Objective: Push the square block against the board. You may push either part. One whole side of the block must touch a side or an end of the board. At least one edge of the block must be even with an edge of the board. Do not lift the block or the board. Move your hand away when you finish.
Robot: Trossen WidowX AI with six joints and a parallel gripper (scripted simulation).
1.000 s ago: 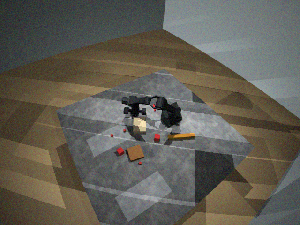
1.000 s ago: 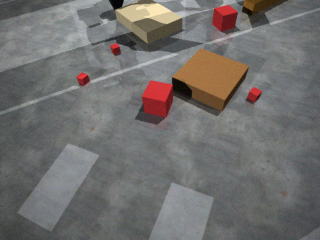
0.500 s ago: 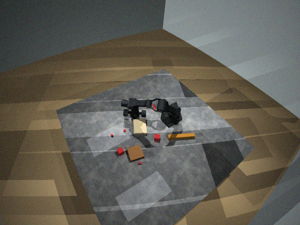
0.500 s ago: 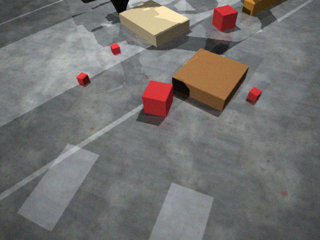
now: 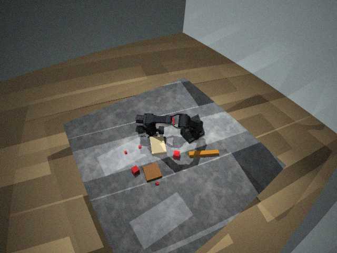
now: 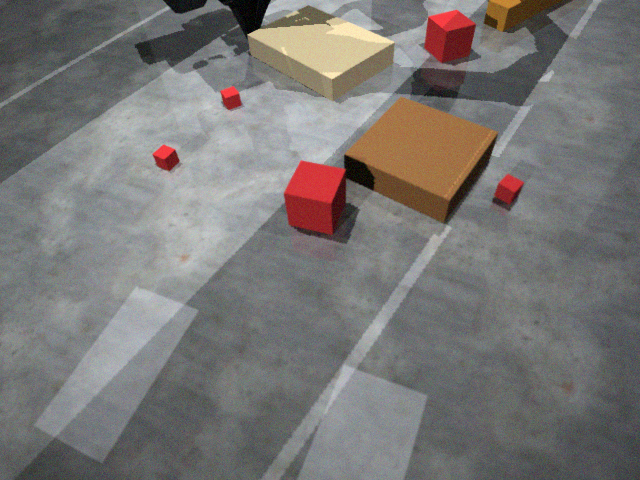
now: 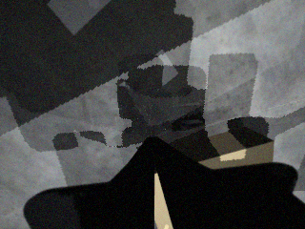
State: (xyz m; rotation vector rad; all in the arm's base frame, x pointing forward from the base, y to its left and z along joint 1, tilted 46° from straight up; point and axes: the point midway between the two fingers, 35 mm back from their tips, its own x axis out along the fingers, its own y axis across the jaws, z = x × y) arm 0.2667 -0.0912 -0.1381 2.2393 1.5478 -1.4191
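The cream rectangular board is 10 cm to the left of my gripper tip, 1 cm ahead of it and 1 cm above it. Also, from my gripper tip: red stick (24 cm behind, 2 cm to the right); then long orange bar (36 cm to the left, 21 cm behind, 1 cm above); then brown square block (25 cm to the left, 17 cm ahead, 1 cm above).
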